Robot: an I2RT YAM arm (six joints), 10 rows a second.
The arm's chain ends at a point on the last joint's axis. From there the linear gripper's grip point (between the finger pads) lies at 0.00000 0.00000 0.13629 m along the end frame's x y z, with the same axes.
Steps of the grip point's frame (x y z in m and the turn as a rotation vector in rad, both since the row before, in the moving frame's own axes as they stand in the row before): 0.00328, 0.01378, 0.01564, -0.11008, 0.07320, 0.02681; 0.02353, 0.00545, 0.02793, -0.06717, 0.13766, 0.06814; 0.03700, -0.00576, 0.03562, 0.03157, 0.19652, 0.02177; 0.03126, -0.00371, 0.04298, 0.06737, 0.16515, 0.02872; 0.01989, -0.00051, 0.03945, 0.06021, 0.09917, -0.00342; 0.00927, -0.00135, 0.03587, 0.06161, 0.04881, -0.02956; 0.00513, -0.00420, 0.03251, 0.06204, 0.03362, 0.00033; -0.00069, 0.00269, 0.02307, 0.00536, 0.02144, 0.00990; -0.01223, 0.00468, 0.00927, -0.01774, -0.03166, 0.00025
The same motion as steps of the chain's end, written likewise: -0.00647, -0.00131, 0.01683, -0.11008, 0.07320, 0.02681; 0.00517, -0.00430, 0.02953, -0.06717, 0.13766, 0.06814; 0.01035, -0.00178, 0.03831, 0.03157, 0.19652, 0.02177; 0.00874, 0.00510, 0.04514, 0.06737, 0.16515, 0.02872; 0.00642, 0.00770, 0.04037, 0.06021, 0.09917, -0.00342; 0.00275, 0.00714, 0.03629, 0.06161, 0.04881, -0.02956; 0.00055, 0.00425, 0.03285, 0.06204, 0.03362, 0.00033; -0.00362, 0.00341, 0.02310, 0.00536, 0.02144, 0.00990; -0.00792, 0.00226, 0.00936, -0.01774, -0.03166, 0.00025
